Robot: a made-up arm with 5 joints.
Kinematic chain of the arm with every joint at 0, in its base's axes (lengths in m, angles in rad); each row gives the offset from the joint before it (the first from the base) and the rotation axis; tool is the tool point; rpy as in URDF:
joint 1: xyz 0 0 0.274 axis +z
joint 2: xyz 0 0 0 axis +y
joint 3: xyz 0.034 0 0.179 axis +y
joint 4: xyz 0.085 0 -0.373 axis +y
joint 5: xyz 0.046 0 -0.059 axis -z
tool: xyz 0 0 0 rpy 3.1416 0 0
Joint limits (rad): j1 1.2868..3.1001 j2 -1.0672..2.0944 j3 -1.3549..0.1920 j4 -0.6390..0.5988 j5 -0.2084..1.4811
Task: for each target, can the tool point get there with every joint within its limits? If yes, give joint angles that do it. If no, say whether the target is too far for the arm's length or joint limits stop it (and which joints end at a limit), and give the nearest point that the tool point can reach.
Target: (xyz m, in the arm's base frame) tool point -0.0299 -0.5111 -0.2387
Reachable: no: too far | nearest point -0.0148 -0.2527 -0.0819 | short by 0.303 m
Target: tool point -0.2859 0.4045 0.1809
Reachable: yes | joints 2.1860 0.5086 -1.2014 -0.2140 0.4395
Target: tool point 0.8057 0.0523 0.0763
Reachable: no: too far | nearest point 0.3175 -0.0132 0.1169 | short by 0.494 m
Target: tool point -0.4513 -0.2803 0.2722
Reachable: no: joint limits stop it (at a limit: joint 1) | nearest point -0.4389 0.0182 0.2722 | short by 0.299 m
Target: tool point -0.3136 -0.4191 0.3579
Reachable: no: joint limits stop it (at a limit: joint 1, joint 2) | nearest point -0.0833 -0.2853 0.2956 | short by 0.274 m
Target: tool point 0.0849 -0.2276 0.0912
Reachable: yes | joints 1.9278 1.5583 -0.0218 -0.0969 0.7867
